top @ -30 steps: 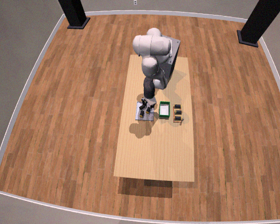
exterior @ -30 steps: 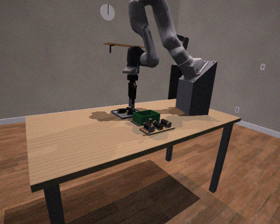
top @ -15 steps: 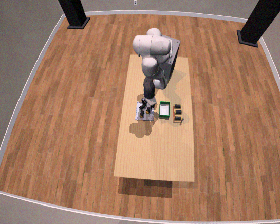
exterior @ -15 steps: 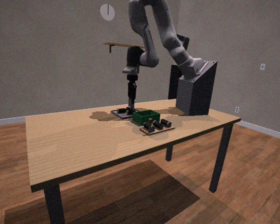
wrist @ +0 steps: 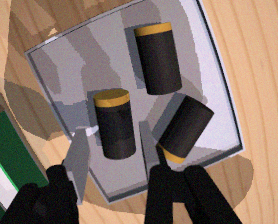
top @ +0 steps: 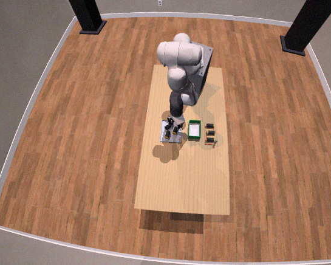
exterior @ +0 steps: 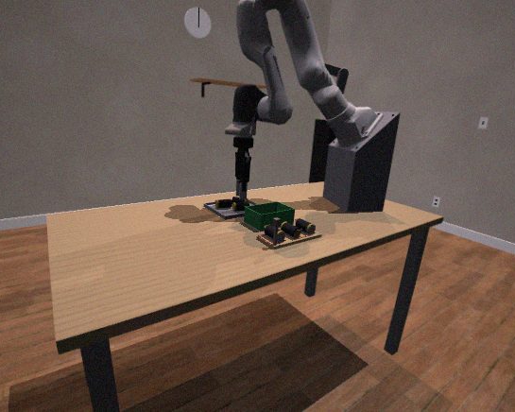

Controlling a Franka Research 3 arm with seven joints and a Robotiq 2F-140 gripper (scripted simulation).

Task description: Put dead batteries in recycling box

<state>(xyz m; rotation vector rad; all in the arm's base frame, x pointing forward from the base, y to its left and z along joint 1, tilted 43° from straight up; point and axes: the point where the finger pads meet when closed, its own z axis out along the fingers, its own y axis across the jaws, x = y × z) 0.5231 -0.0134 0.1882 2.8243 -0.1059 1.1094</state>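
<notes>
My hand is 80 mm above the grey tray, 30 mm to the left of it and 10 mm short of it. The rest, counted from my hand: green recycling box 160 mm to the left, 70 mm below, 40 mm behind.
</notes>
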